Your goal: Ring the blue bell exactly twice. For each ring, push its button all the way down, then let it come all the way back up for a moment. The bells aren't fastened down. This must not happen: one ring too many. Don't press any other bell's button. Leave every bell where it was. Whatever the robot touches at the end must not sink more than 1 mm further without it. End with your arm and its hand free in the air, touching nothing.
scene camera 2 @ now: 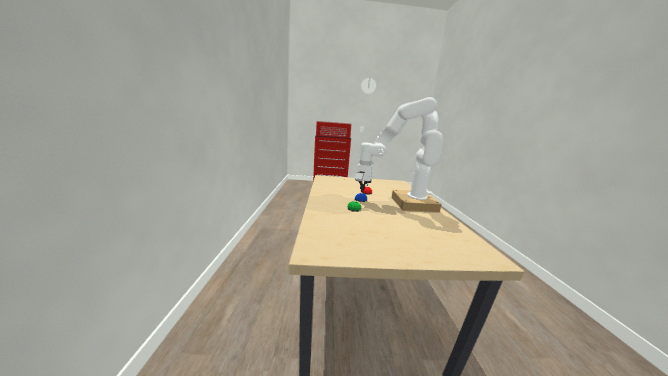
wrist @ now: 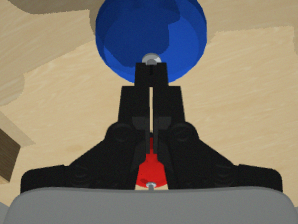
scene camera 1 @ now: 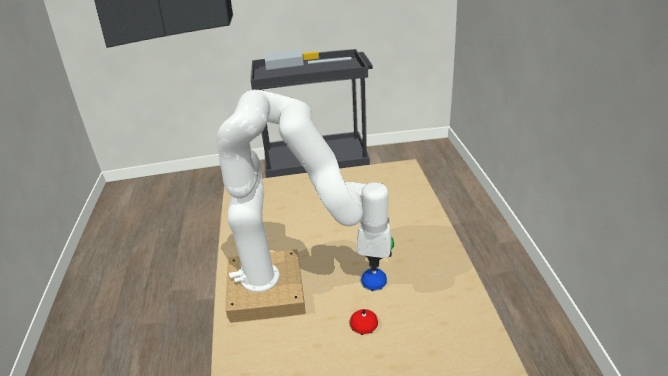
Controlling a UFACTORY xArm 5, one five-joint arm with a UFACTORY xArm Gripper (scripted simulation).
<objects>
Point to a red bell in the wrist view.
151,174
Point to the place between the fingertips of my gripper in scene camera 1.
At 374,267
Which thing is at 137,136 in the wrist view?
My gripper.
</objects>
